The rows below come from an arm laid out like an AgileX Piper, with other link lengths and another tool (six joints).
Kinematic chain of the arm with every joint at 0, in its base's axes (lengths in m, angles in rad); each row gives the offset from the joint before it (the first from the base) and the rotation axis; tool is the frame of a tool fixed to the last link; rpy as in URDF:
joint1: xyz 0 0 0.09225 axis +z
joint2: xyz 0 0 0 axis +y
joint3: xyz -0.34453 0 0.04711 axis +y
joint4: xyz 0.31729 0 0.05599 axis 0.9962 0 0.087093
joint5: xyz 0 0 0 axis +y
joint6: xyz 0.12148 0 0.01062 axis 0.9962 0 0.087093
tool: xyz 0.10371 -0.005 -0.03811 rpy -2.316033 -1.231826 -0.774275
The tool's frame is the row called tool.
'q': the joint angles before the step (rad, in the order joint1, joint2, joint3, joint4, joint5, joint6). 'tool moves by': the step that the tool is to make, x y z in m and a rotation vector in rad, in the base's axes. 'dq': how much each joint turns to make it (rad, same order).
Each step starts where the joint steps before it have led.
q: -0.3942, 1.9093, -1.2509, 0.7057, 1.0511, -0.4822
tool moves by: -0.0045, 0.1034, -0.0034, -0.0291, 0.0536, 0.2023
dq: 0.2562, 0.0001, 0.0000, -0.0529, -0.0086, 0.0929
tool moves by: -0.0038, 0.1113, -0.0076, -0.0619, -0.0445, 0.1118
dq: 0.2845, -0.0001, 0.0002, -0.0396, -0.1418, 0.1427
